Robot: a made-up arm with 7 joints.
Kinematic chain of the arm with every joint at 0, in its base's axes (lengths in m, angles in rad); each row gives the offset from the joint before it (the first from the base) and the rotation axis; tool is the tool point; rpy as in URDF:
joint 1: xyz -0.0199 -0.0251 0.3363 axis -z
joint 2: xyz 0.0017 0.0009 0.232 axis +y
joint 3: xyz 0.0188 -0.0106 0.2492 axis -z
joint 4: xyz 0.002 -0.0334 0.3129 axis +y
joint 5: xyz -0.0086 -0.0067 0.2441 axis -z
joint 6: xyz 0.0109 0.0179 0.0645 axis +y
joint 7: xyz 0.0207 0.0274 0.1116 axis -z
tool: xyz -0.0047 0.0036 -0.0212 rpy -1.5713 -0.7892 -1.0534
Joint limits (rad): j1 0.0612..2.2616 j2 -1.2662..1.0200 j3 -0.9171..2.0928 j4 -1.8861..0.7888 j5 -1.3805..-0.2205 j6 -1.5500..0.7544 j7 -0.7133..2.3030
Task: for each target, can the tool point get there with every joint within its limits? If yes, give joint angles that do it. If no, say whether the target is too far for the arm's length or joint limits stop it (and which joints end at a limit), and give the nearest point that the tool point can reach.
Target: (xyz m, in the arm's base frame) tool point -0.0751 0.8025 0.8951
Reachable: yes | joints 1.3019 -1.0301 1.0337 -0.4390 -0.8304 -0.9943 0.8571
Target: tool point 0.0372 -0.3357 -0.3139
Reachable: no: joint limits stop it (at a limit: joint 1, joint 2, joint 4, joint 5) | nearest point -0.4853 -0.1272 0.3754 | short by 0.890 m
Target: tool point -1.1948 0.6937 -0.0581
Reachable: no: too far | nearest point -0.7211 0.4039 0.4748 | short by 0.770 m
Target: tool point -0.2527 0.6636 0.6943
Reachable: yes | joints 0.9875 -0.9396 0.6879 -1.1922 -1.2366 -0.7362 -0.2783
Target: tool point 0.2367 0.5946 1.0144
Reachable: yes | joints 1.3978 -0.9669 1.6696 -1.0460 -0.9052 -0.3990 1.5895
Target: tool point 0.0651 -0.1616 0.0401
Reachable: no: joint limits stop it (at a limit: joint 1, joint 2, joint 4) | nearest point 0.3298 0.2542 0.3939 | short by 0.607 m
